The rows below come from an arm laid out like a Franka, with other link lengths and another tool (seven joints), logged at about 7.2 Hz.
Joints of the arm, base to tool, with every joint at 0 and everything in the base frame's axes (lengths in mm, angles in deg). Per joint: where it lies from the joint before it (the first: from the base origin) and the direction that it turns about. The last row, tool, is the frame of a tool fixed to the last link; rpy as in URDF.
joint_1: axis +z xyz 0 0 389.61
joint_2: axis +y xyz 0 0 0
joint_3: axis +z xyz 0 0 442.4
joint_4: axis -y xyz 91.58 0 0
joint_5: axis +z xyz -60.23 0 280.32
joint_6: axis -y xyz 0 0 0
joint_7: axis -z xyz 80.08 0 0
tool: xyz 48 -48 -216.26 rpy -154.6 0 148.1
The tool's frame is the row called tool.
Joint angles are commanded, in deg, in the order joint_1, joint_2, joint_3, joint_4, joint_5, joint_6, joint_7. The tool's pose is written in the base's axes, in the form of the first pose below.
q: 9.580, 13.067, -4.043, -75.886, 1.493, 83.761, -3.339
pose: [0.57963 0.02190 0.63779 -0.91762 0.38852 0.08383 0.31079 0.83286 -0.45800]
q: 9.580, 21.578, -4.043, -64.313, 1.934, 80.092, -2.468
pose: [0.63063 0.03213 0.61922 -0.91282 0.39807 0.09108 0.31445 0.82749 -0.46516]
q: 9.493, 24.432, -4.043, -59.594, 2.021, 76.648, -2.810
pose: [0.64017 0.03440 0.61252 -0.91288 0.39189 0.11431 0.29567 0.82781 -0.47677]
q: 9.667, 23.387, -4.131, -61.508, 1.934, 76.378, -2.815
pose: [0.63021 0.03357 0.61124 -0.91072 0.39168 0.13108 0.28569 0.82657 -0.48493]
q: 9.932, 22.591, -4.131, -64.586, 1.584, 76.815, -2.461
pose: [0.62048 0.03291 0.60112 -0.90486 0.39615 0.15584 0.27303 0.82093 -0.50152]
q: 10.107, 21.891, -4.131, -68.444, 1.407, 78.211, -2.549
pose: [0.61237 0.03242 0.58628 -0.90081 0.39462 0.18117 0.25542 0.81896 -0.51387]
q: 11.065, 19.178, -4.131, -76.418, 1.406, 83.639, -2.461
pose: [0.59871 0.03900 0.57179 -0.90584 0.38343 0.18009 0.24703 0.82349 -0.51073]
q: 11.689, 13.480, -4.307, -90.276, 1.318, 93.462, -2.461
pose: [0.56793 0.03622 0.55438 -0.91163 0.37966 0.15742 0.25896 0.82802 -0.49731]
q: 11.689, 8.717, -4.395, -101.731, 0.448, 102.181, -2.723
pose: [0.53995 0.02675 0.53919 -0.91838 0.37608 0.12305 0.27299 0.82728 -0.49100]
